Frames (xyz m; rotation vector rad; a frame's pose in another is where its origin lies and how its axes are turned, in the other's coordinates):
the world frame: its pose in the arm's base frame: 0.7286 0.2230 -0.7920 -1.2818 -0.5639 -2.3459
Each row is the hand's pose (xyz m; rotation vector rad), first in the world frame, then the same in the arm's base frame.
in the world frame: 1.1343 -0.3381 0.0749 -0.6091 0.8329 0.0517
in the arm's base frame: 0.0401 0.3678 0.1628 -0.3714 0.4652 -2.7892
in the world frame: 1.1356 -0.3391 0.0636 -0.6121 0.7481 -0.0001
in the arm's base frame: 0.0312 0.3625 0.1581 -0.4805 0.4143 -2.8359
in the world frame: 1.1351 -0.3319 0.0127 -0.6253 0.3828 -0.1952
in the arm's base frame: 0.0001 0.3297 0.1336 -0.9776 0.1974 -2.9657
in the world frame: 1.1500 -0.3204 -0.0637 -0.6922 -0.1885 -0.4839
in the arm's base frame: -0.0540 0.2775 0.1101 1.4502 0.0782 2.3579
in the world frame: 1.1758 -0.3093 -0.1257 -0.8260 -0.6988 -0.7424
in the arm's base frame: -0.1037 0.2316 0.1031 1.6551 0.1587 1.7046
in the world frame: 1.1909 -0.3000 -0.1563 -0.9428 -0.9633 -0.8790
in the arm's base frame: -0.1274 0.2053 0.1022 1.6839 0.1316 1.3476
